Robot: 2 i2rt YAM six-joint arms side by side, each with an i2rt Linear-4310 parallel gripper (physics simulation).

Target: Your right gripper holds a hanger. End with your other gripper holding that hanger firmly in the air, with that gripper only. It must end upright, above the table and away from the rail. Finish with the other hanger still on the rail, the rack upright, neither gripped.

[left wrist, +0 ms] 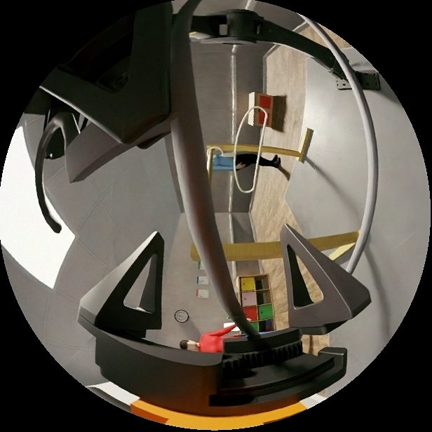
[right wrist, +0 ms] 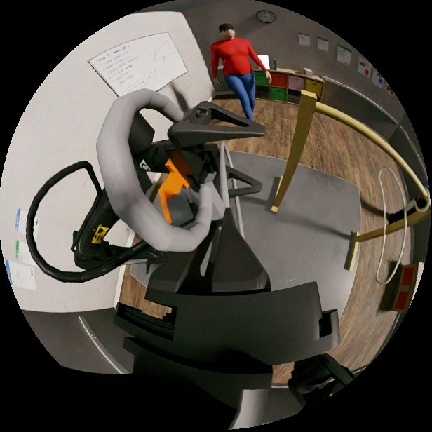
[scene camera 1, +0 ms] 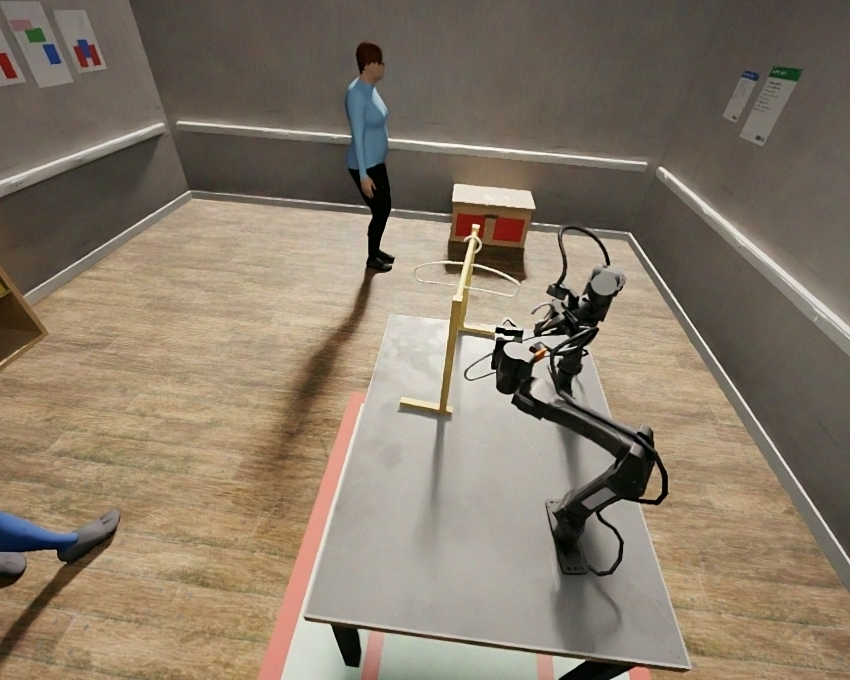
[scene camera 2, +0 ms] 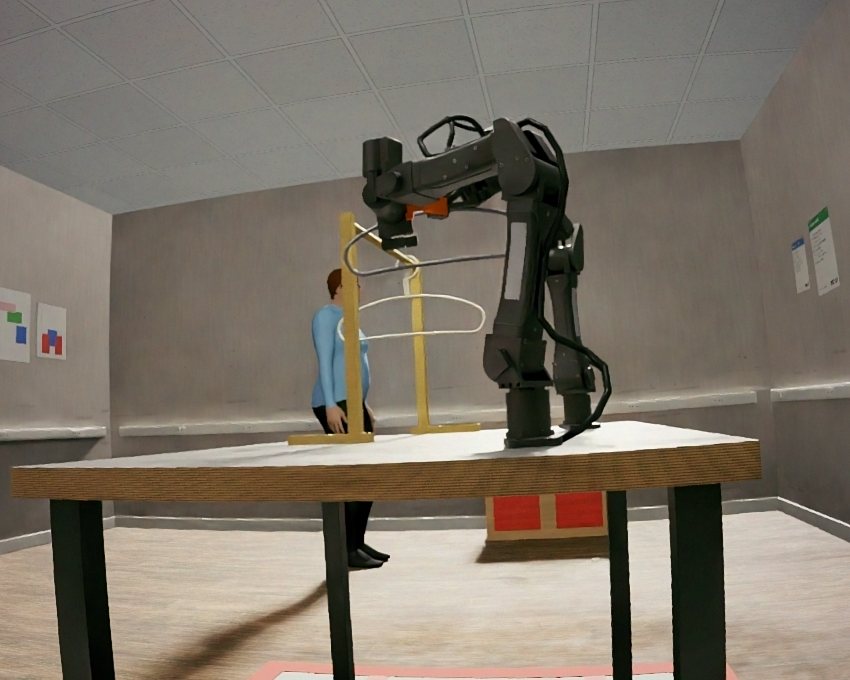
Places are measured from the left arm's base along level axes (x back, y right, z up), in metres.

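Pixels of known places: left gripper, fingertip midpoint: (scene camera 1: pixel 505 331) (scene camera 2: pixel 404 222); right gripper, fingertip midpoint: (scene camera 1: pixel 534 334) (scene camera 2: pixel 437 206); left arm's base, link origin: (scene camera 1: pixel 564 535) (scene camera 2: pixel 530 443); right arm's base, link origin: (scene camera 1: pixel 561 382) (scene camera 2: pixel 578 428).
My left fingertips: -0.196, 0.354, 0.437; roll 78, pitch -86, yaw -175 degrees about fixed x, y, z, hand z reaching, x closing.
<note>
Ahead of a thing's pixels: the offset from my left fingertips to its top centre, as dx, dy, dz. "spot": to the spot under its first point.
The grey hanger (scene camera 1: pixel 465 373) (scene camera 2: pixel 425 268) (left wrist: pixel 372 150) (right wrist: pixel 120 165) hangs roughly upright above the table, away from the rail. My right gripper (scene camera 1: pixel 549 326) (right wrist: pixel 223 213) is shut on it just below the hook; in scene camera 2 the left arm mostly hides this grip. My left gripper (scene camera 1: pixel 508 329) (left wrist: pixel 220 233) (right wrist: pixel 263 165) is open, with the near end of that hanger between its spread fingers, close to the palm. The other hanger, cream white {spot: +0.148, +0.433, -0.131} (scene camera 1: pixel 518 287) (scene camera 2: pixel 484 316) (right wrist: pixel 383 220), hangs on the rail of the upright wooden rack {-0.080, +0.315, +0.051} (scene camera 1: pixel 450 354) (scene camera 2: pixel 350 319) (right wrist: pixel 295 150).
The rack's near post (left wrist: pixel 270 250) stands beyond the left fingers. The table (scene camera 1: pixel 453 538) (scene camera 2: pixel 389 482) carries both arms. A person in blue (scene camera 1: pixel 367 127) and a low cabinet (scene camera 1: pixel 492 194) are behind the table. A person in red (right wrist: pixel 236 57) stands near the shelves.
</note>
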